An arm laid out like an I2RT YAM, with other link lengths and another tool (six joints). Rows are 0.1 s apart.
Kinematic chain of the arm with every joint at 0, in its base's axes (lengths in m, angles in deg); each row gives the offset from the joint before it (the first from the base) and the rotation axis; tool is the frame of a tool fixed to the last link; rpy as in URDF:
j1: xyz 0 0 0.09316 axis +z
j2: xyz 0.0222 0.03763 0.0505 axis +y
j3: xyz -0.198 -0.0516 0 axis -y
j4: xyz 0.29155 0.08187 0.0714 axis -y
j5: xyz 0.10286 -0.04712 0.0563 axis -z
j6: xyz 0.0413 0 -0.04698 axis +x
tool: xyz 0.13 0.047 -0.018 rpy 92.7 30.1 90
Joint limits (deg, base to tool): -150..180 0..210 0..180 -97..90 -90..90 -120..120
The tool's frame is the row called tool.
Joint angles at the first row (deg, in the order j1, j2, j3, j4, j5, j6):
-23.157, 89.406, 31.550, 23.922, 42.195, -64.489
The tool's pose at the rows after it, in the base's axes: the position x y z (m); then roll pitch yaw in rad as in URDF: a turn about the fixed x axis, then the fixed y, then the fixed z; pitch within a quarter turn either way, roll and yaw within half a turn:
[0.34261 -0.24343 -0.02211 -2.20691 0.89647 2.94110]
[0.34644 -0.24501 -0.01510 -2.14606 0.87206 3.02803]
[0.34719 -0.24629 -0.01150 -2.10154 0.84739 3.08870]
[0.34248 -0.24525 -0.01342 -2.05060 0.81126 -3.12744]
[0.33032 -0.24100 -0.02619 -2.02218 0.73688 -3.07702]
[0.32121 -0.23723 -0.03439 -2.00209 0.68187 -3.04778]
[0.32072 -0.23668 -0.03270 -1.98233 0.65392 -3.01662]
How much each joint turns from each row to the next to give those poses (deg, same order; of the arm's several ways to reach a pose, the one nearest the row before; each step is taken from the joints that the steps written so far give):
0.612, -0.483, 0.000, 1.530, -0.393, -4.655
0.239, -0.107, -0.087, 1.947, -0.482, -4.241
0.088, -0.001, -0.372, 1.681, -0.284, -3.279
0.219, 0.218, -1.858, 3.433, -0.087, -3.934
0.307, 1.095, -2.469, 2.885, 0.022, -4.174
0.479, 0.939, -1.595, 1.944, 0.633, -2.820
0.264, -0.043, -0.394, 0.875, 0.001, -2.316

